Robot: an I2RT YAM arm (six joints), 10 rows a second.
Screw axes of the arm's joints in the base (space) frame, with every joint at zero. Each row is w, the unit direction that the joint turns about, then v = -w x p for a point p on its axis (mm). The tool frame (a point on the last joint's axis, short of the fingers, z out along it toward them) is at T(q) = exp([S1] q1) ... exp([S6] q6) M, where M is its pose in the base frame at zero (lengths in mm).
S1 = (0, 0, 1, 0.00, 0.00, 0.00)
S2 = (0, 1, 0, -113.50, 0.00, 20.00)
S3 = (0, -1, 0, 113.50, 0.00, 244.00)
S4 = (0, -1, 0, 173.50, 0.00, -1.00)
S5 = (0, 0, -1, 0.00, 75.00, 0.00)
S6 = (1, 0, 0, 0.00, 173.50, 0.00)
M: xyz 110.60 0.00 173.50 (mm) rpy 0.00 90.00 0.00 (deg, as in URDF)
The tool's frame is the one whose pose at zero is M.
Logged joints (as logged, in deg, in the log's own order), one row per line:
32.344 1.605 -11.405 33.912 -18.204 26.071
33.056 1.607 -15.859 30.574 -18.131 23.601
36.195 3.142 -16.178 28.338 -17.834 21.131
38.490 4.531 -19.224 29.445 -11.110 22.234
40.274 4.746 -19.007 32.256 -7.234 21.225
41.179 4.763 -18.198 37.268 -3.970 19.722
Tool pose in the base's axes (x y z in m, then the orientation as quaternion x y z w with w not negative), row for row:
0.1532 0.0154 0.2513 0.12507 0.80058 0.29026 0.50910
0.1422 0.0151 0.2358 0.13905 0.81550 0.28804 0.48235
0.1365 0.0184 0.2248 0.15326 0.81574 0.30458 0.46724
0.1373 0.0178 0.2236 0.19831 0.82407 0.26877 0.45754
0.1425 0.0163 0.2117 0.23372 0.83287 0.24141 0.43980
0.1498 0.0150 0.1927 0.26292 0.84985 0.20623 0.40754
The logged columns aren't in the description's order. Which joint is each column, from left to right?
Columns, left to right: q6, q1, q4, q2, q5, q3.
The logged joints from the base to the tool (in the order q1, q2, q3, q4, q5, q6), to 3 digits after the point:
1.605 33.912 26.071 -11.405 -18.204 32.344
1.607 30.574 23.601 -15.859 -18.131 33.056
3.142 28.338 21.131 -16.178 -17.834 36.195
4.531 29.445 22.234 -19.224 -11.110 38.490
4.746 32.256 21.225 -19.007 -7.234 40.274
4.763 37.268 19.722 -18.198 -3.970 41.179

